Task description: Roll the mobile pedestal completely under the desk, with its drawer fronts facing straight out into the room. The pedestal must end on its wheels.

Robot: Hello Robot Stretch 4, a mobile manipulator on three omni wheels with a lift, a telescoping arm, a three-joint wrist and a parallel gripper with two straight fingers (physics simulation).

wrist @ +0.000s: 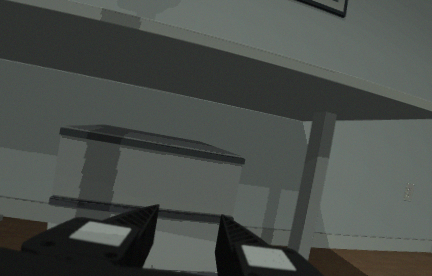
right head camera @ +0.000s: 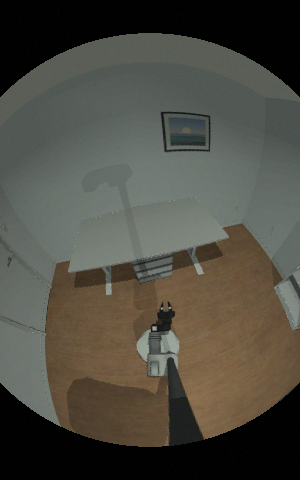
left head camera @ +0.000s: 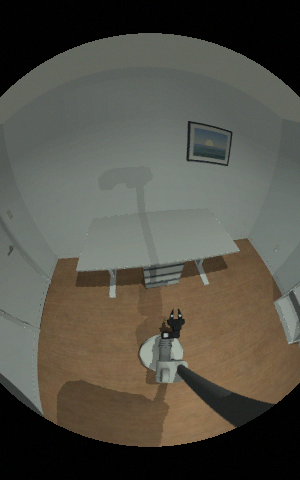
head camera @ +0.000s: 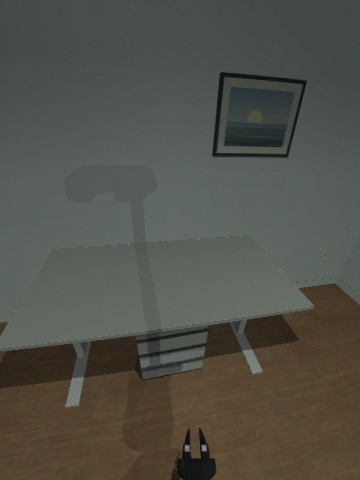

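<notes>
The pale mobile pedestal (head camera: 185,341) (left head camera: 170,273) (right head camera: 159,266) (wrist: 175,175) stands upright near the middle below the desk (head camera: 225,285) (left head camera: 185,235) (right head camera: 175,225) (wrist: 225,82), between its legs. Its fronts with dark horizontal grooves face the robot's side, slightly angled, and a strip of its left side shows in the head camera view. The desktop hides its upper part there; the wrist view shows its top below the desk's underside. Its wheels cannot be made out. My gripper (head camera: 195,430) (left head camera: 176,311) (right head camera: 166,303) (wrist: 187,228) is open and empty, in front of the pedestal and apart from it.
The desk's left foot (head camera: 76,382) (left head camera: 112,287) (right head camera: 108,284) and right foot (head camera: 249,355) (left head camera: 202,274) (right head camera: 197,262) flank the pedestal. A wall stands behind the desk, with a framed picture (head camera: 257,115). A white piece of furniture (left head camera: 289,317) (right head camera: 290,302) stands at the far right.
</notes>
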